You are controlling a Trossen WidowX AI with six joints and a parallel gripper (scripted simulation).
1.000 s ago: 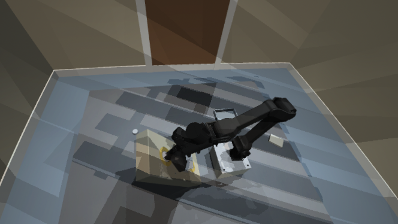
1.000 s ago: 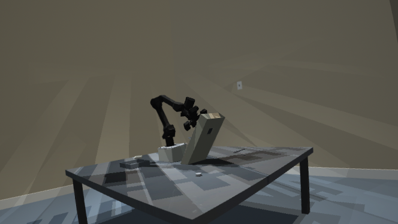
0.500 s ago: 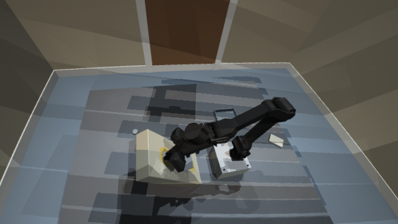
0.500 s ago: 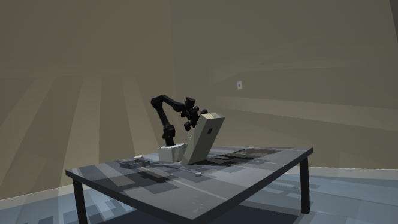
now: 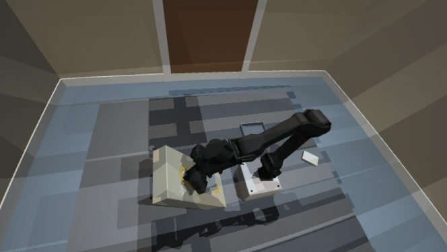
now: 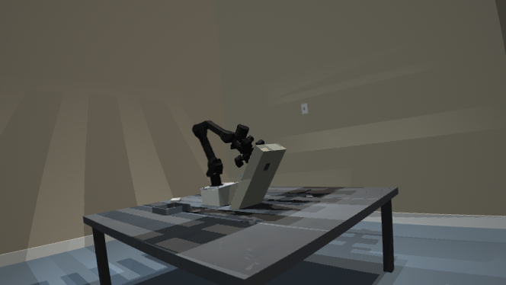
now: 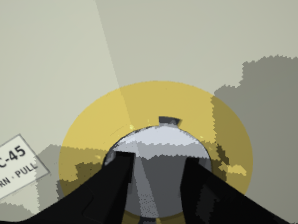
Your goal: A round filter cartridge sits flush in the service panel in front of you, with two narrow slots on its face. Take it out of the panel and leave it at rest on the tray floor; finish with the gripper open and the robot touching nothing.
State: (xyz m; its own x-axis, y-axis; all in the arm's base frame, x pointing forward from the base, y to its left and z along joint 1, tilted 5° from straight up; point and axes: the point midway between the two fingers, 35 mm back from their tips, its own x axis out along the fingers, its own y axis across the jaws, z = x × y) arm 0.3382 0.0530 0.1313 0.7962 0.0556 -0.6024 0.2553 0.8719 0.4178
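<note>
Right now my gripper tip is 1 cm short of the grey filter cartridge and 1 cm above it. From my gripper tip the other things lie so: tan card 70 cm behind, 17 cm to the right, 22 cm below; then dark tray 39 cm behind, 33 cm to the right, 22 cm below; then beige service panel 4 cm behind, 8 cm below.
</note>
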